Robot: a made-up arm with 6 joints. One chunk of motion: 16 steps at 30 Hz.
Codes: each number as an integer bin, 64 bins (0 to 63) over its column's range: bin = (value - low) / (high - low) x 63, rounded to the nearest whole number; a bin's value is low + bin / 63 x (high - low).
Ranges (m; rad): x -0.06..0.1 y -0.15..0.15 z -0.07..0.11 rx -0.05..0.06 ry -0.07..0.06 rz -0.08..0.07
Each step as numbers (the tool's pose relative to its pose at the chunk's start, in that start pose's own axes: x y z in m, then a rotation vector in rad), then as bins.
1 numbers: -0.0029 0.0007 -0.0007 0.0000 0.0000 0.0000
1 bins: 22 32 24 29 34 34
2 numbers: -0.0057 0.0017 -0.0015 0.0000 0.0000 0.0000
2 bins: 21 32 24 29 34 34
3 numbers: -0.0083 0.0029 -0.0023 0.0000 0.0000 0.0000
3 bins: 20 32 24 29 34 34
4 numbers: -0.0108 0.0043 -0.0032 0.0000 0.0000 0.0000
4 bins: 19 32 23 29 34 34
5 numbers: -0.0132 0.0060 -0.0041 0.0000 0.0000 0.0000
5 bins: 18 33 23 29 34 34
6 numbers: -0.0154 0.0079 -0.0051 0.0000 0.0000 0.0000
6 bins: 18 33 23 29 34 34
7 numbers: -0.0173 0.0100 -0.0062 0.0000 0.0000 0.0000
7 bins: 17 34 22 29 34 34
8 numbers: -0.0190 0.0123 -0.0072 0.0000 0.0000 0.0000
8 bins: 16 34 22 29 34 34
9 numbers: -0.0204 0.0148 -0.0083 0.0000 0.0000 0.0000
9 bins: 16 35 22 29 34 34
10 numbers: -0.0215 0.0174 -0.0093 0.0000 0.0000 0.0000
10 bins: 15 35 21 29 34 34
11 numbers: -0.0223 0.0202 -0.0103 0.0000 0.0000 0.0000
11 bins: 15 36 21 29 34 34
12 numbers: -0.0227 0.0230 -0.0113 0.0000 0.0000 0.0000
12 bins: 15 36 21 29 34 34
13 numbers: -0.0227 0.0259 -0.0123 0.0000 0.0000 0.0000
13 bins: 15 37 20 29 34 34
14 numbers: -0.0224 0.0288 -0.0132 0.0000 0.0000 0.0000
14 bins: 15 38 20 29 34 34
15 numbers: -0.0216 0.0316 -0.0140 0.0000 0.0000 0.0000
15 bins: 15 38 20 29 34 34
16 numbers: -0.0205 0.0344 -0.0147 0.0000 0.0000 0.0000
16 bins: 16 39 19 29 34 34
